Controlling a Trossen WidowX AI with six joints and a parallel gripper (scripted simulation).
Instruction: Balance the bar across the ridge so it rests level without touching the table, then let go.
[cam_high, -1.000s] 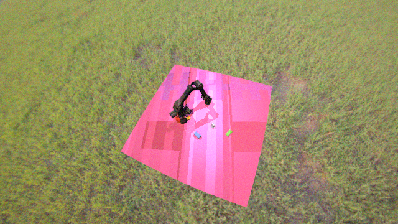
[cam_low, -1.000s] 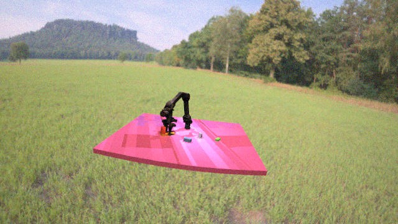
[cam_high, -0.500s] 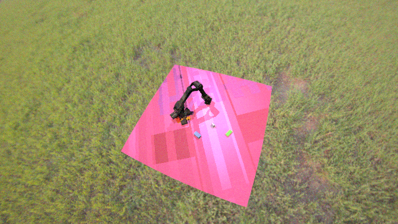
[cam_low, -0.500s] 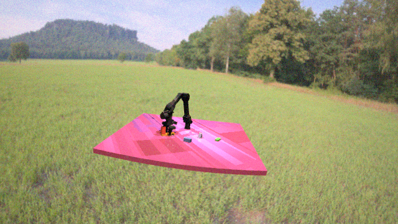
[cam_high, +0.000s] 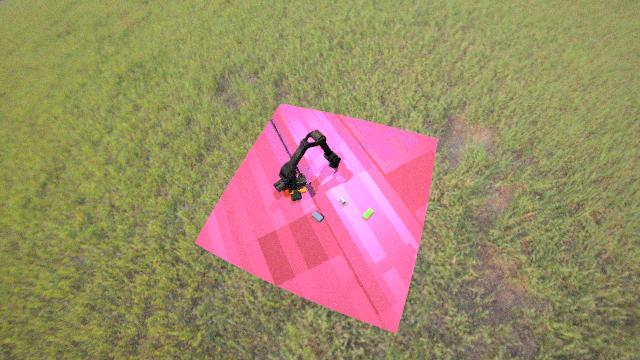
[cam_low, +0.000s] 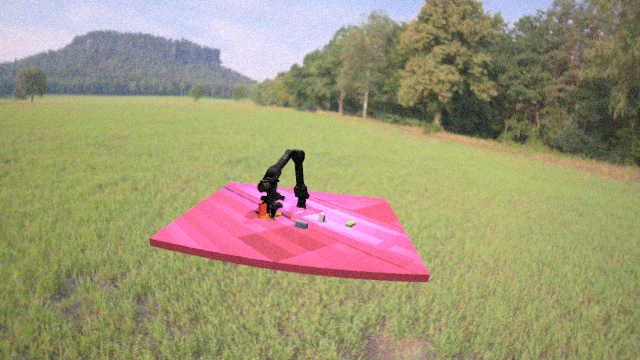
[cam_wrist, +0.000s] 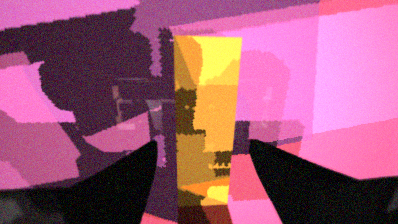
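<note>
Right now my gripper tip is 190 mm to the right of the blue-grey block, 110 mm short of it and 10 mm below it. The rest, counted from my gripper tip: green block 470 mm to the left, 10 mm behind.
</note>
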